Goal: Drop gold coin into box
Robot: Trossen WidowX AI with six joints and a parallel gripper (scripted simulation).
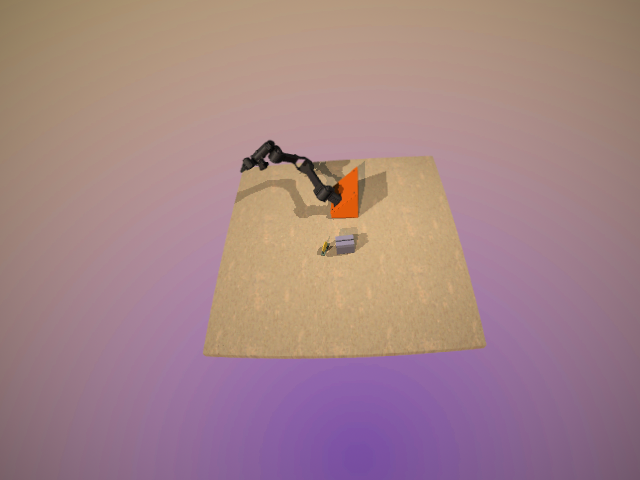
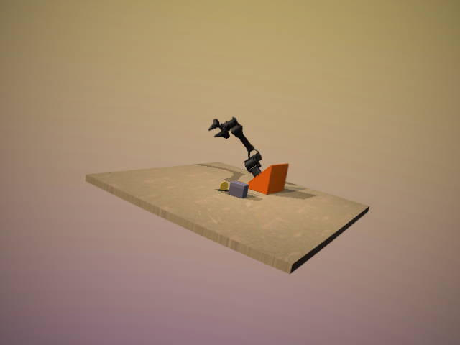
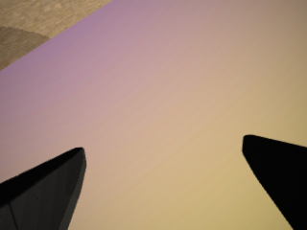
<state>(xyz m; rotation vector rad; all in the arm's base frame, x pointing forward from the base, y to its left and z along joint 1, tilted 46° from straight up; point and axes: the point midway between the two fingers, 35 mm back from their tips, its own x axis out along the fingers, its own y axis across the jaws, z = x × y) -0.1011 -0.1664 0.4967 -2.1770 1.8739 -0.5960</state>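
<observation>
My gripper tip is 40 cm short of the gold coin, 40 cm to the right of it and 24 cm above it.
</observation>
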